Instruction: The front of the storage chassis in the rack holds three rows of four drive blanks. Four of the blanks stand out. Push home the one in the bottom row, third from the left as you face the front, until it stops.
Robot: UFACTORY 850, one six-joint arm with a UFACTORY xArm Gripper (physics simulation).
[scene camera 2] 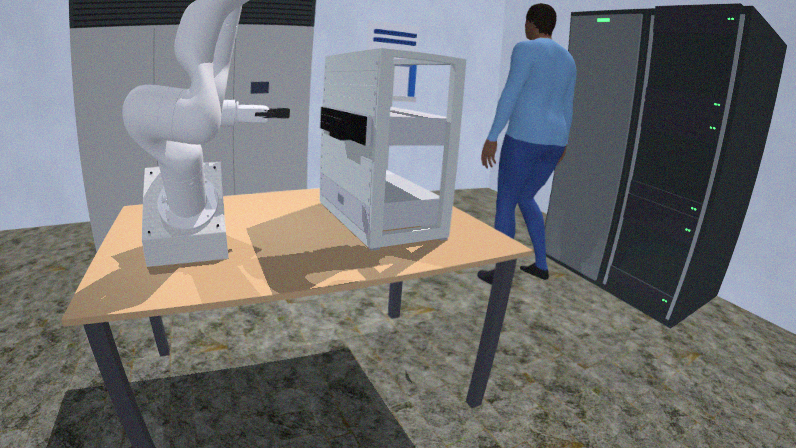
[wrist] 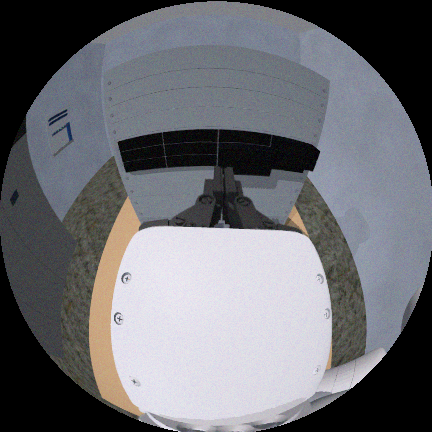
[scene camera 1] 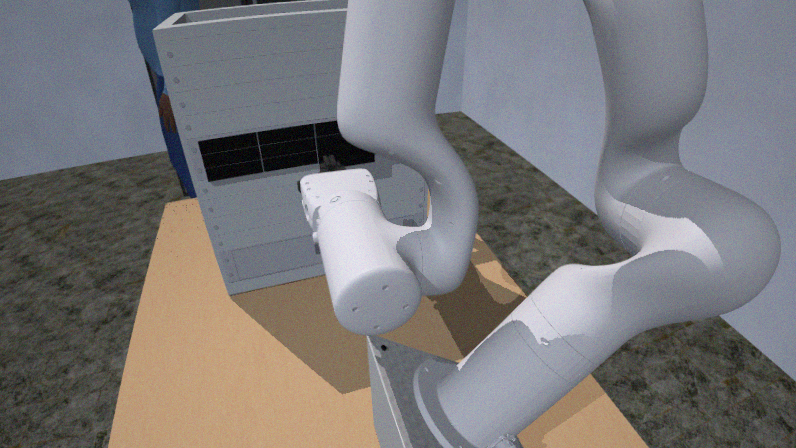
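The storage chassis (scene camera 1: 231, 153) (scene camera 2: 343, 125) (wrist: 192, 150) is a black band of drive blanks across the rack (scene camera 1: 256, 100) (scene camera 2: 379, 166) (wrist: 215, 100). Thin light lines part its left columns. The target blank (wrist: 245, 166), bottom row, third from the left, lies just right of the middle line in the wrist view. Its outline merges with the dark blanks beside it, so how far it stands out cannot be told. My gripper (scene camera 1: 329, 160) (scene camera 2: 289, 112) (wrist: 221, 179) is shut and empty. In scene camera 2 it hangs apart from the chassis front; in the wrist view its tips overlap the band's lower edge near the middle line.
The rack stands on the wooden table (scene camera 1: 161, 345) (scene camera 2: 278, 207) (wrist: 101, 310). The arm's links hide the chassis's right part in scene camera 1. A person (scene camera 2: 537, 94) stands behind the rack. Dark cabinets (scene camera 2: 690, 139) stand at the right in scene camera 2.
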